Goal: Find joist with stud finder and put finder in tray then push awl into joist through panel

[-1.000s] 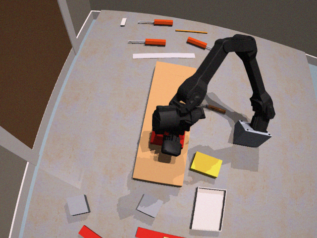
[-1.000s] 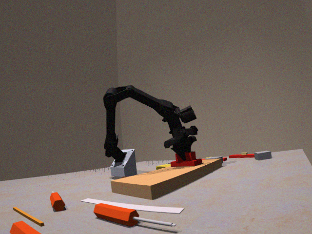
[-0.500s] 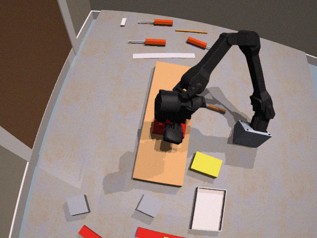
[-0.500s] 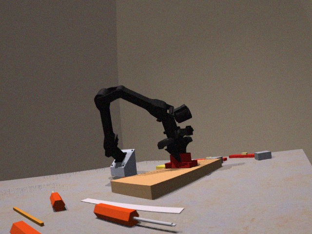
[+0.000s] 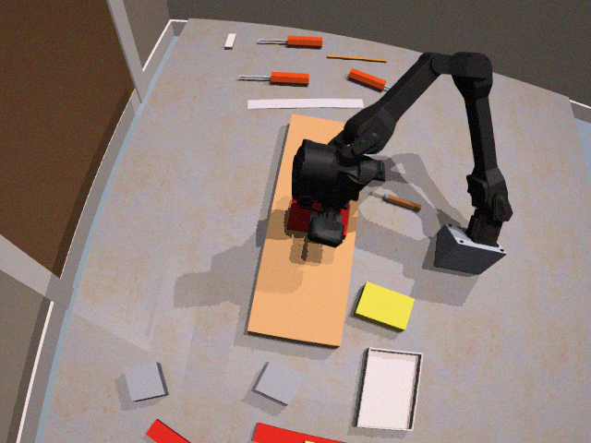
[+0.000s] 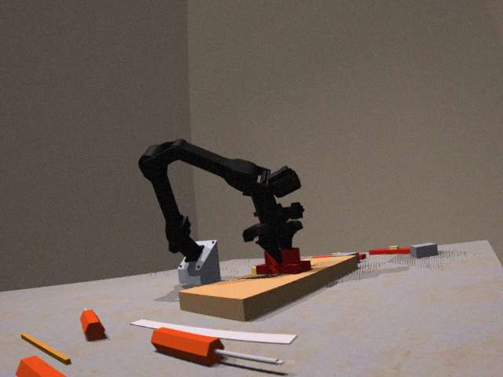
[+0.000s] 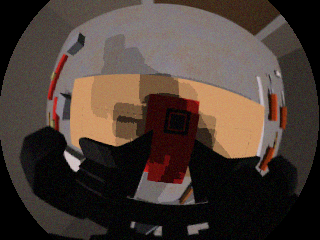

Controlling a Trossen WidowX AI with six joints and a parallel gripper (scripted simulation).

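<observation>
Right now the white tray is 200 mm behind my gripper tip, 340 mm to the left of it and 50 mm below it. From my gripper tip the other things lie so: brown-handled awl (170 mm behind, 90 mm to the right, 60 mm below); red stud finder (10 mm ahead, 20 mm above); yellow block (170 mm behind, 160 mm to the left, 50 mm below).
</observation>
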